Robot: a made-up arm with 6 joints.
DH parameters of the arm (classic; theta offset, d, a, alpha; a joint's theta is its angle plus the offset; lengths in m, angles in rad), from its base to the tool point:
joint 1: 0 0.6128 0.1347 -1.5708
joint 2: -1.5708 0 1.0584 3.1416
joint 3: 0 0 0.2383 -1.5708
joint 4: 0 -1.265 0 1.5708
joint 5: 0 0 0 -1.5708
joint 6: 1.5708 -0.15 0 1.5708
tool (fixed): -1.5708 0 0 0
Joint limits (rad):
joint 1: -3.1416..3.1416
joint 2: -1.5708..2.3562
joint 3: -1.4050..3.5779
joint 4: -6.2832..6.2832
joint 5: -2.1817..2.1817
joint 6: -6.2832..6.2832
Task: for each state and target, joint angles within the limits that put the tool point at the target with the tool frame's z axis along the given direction. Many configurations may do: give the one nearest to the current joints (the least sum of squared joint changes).
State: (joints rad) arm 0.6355 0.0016 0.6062 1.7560 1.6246 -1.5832
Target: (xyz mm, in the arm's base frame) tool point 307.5 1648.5 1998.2 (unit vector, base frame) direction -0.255 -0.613 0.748
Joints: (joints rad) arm 1.2984 0.3122 0.4454 1.7341 1.6700 -0.9807
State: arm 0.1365 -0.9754 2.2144 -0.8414 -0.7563 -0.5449
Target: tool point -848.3 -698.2 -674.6 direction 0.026 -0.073 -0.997
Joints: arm 0.7711 -1.5695 2.9165 -0.6631 -1.3742 0.0629
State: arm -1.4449 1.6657 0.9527 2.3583 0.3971 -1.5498
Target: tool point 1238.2 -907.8 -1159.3 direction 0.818 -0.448 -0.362
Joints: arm -0.6907 2.0501 0.7070 2.3092 0.9318 -2.3414
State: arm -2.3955 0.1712 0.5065 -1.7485 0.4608 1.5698
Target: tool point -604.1 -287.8 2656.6 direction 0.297 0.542 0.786
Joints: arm -2.5669 -0.3690 0.3477 -2.0002 0.6902 1.7384
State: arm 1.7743 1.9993 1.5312 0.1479 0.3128 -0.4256
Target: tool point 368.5 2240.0 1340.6 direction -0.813 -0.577 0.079
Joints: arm 1.3803 1.7371 2.2088 0.7248 0.6765 0.2548
